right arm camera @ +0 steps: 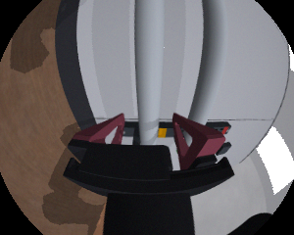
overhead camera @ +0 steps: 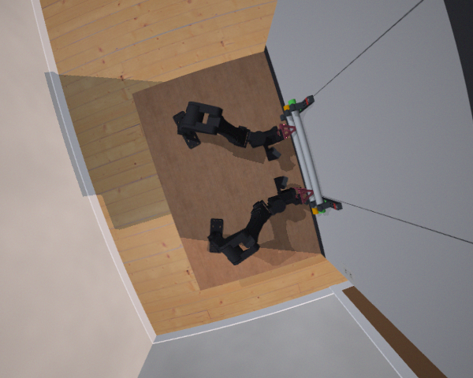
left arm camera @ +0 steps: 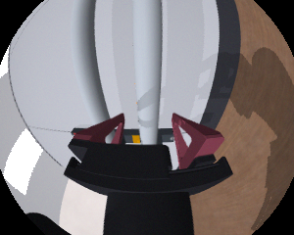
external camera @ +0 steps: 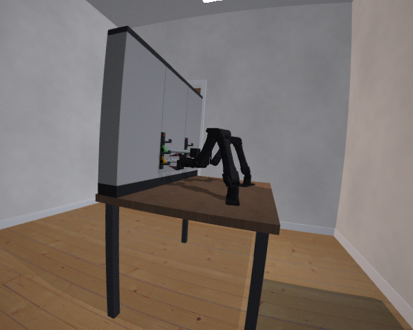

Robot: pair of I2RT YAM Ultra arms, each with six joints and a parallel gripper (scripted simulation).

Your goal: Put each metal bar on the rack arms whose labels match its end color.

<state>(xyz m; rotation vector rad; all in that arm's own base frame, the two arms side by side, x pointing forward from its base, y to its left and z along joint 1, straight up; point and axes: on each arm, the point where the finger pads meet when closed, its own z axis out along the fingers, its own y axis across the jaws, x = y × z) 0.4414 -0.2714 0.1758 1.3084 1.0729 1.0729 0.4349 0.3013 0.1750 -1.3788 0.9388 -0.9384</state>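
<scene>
Now: the metal bar 15 cm to the left of my right hand. Also, from my right hand: green-ended bar (16 cm to the left, 8 cm above); grey wall panel (25 cm above, 17 cm to the left, 10 cm ahead).
My left gripper is now 2 cm short of the metal bar and 15 cm to the left of it. From my left hand the other things lie so: green-ended bar: 1 cm ahead, 14 cm to the right, 7 cm above; grey wall panel: 11 cm ahead, 12 cm to the right, 25 cm above.
</scene>
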